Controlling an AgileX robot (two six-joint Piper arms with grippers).
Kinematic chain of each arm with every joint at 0, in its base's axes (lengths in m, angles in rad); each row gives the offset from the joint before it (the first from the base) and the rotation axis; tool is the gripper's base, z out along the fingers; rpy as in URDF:
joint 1: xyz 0 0 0.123 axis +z
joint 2: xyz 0 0 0 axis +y
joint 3: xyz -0.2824 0 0.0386 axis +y
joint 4: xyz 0.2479 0 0.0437 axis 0.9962 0 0.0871
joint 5: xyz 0 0 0 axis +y
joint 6: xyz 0.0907 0 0.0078 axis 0.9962 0 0.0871
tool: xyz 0 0 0 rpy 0 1.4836 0
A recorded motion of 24 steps. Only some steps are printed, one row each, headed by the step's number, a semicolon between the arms.
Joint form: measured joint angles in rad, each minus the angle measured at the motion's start. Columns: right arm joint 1, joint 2, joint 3, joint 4, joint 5, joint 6; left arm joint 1, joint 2, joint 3, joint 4, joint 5, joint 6.
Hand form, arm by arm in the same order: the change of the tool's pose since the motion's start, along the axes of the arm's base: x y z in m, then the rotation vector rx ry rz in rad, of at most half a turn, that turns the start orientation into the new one. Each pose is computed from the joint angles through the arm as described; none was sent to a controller.
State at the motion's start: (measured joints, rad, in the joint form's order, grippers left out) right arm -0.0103 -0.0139 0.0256 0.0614 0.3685 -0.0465; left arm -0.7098 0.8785 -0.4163 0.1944 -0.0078 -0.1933
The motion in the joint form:
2: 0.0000 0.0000 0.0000 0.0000 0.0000 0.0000; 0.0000 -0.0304 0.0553 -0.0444 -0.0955 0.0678
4: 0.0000 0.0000 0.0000 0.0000 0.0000 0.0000; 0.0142 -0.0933 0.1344 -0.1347 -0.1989 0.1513
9: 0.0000 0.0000 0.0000 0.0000 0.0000 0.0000; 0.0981 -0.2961 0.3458 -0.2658 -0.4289 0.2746
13: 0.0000 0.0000 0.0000 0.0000 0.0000 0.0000; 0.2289 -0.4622 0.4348 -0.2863 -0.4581 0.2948
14: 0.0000 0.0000 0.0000 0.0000 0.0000 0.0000; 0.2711 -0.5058 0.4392 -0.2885 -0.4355 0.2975
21: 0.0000 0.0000 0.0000 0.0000 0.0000 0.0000; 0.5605 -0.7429 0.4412 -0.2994 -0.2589 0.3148
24: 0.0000 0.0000 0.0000 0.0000 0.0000 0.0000; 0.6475 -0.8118 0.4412 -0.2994 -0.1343 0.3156
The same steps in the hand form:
2: 0.0000 0.0000 0.0000 0.0000 0.0000 0.0000; -0.0062 0.0036 -0.0047 -0.0327 -0.0639 -0.0205
4: 0.0000 0.0000 0.0000 0.0000 0.0000 0.0000; -0.0151 0.0146 -0.0112 -0.0930 -0.1279 -0.0005
9: 0.0000 0.0000 0.0000 0.0000 0.0000 0.0000; -0.0384 0.0514 -0.0327 -0.2156 -0.3116 0.1255
13: 0.0000 0.0000 0.0000 0.0000 0.0000 0.0000; -0.0509 0.0759 -0.0426 -0.2523 -0.4148 0.2649
14: 0.0000 0.0000 0.0000 0.0000 0.0000 0.0000; -0.0531 0.0811 -0.0423 -0.2533 -0.4341 0.3052
21: 0.0000 0.0000 0.0000 0.0000 0.0000 0.0000; -0.0671 0.1072 -0.0406 -0.2160 -0.5247 0.5733
24: 0.0000 0.0000 0.0000 0.0000 0.0000 0.0000; -0.0714 0.1121 -0.0473 -0.1751 -0.4829 0.6479

